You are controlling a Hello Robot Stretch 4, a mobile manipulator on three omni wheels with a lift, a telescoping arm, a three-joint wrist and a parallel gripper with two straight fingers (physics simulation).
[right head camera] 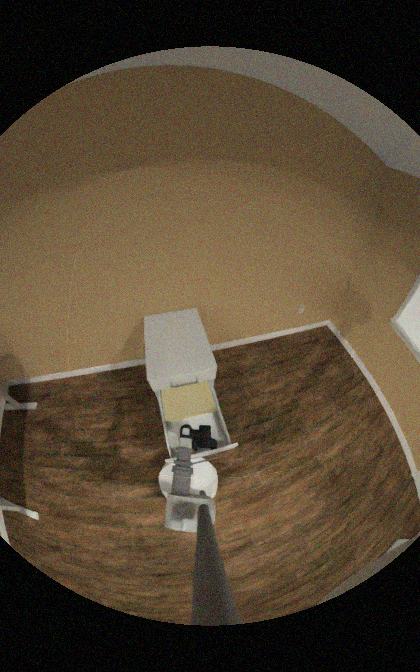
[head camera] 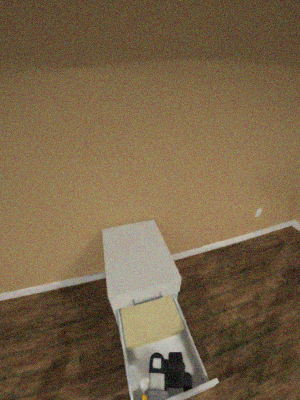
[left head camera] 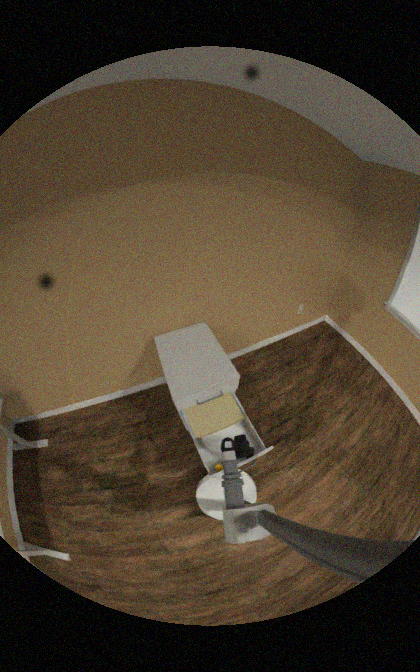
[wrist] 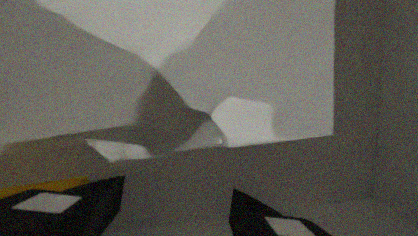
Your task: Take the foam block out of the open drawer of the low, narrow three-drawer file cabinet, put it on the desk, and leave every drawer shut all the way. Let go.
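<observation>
The file cabinet (head camera: 140, 260) (left head camera: 195, 362) (right head camera: 177, 345) stands against the wall. Below its top drawer front, one drawer (head camera: 136, 365) (left head camera: 201, 452) stands far open. An orange-yellow block, which looks like the foam block, (head camera: 144, 397) (left head camera: 219, 467) (wrist: 55, 184) lies low near the drawer's front; most of it is hidden, and in the wrist view a strip shows behind the left finger. My gripper (head camera: 172, 372) (left head camera: 240, 446) (right head camera: 201, 436) (wrist: 177, 199) is open over the drawer's front part, its fingers pointing down, with no object between them. The desk top does not show.
A large pale yellow flat thing (head camera: 151, 321) (left head camera: 215, 415) (right head camera: 188, 401) fills the drawer's rear part. White legs (left head camera: 37, 443) (right head camera: 22, 405) stand at the far left, perhaps the desk's. My arm and wrist (left head camera: 232, 487) (right head camera: 181, 472) reach over the drawer's front edge. A wall (head camera: 150, 150) is behind the cabinet.
</observation>
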